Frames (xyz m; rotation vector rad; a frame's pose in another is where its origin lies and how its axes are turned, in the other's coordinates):
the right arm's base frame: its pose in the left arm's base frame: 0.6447 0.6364 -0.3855 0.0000 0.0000 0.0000
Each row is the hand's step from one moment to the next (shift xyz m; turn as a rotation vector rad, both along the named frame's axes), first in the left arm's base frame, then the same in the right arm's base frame.
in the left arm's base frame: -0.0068 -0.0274 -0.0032 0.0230 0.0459 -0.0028
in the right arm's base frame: -0.0068 -0.0274 -0.0032 0.0230 0.0459 -0.0028
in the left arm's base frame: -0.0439 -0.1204 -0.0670 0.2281 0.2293 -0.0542
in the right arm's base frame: -0.0439 -0.1204 -0.0670 0.2281 0.2293 -0.0542
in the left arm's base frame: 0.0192 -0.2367 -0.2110 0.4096 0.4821 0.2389
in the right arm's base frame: 0.0192 -0.2367 -0.2110 0.4096 0.4821 0.2389
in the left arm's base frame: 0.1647 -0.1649 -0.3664 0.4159 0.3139 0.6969
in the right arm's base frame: 0.1647 -0.1649 -0.3664 0.4159 0.3139 0.6969
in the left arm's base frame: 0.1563 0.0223 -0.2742 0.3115 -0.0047 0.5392
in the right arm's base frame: 0.1563 0.0223 -0.2742 0.3115 -0.0047 0.5392
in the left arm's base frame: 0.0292 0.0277 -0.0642 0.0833 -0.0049 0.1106
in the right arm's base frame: 0.0292 0.0277 -0.0642 0.0833 -0.0049 0.1106
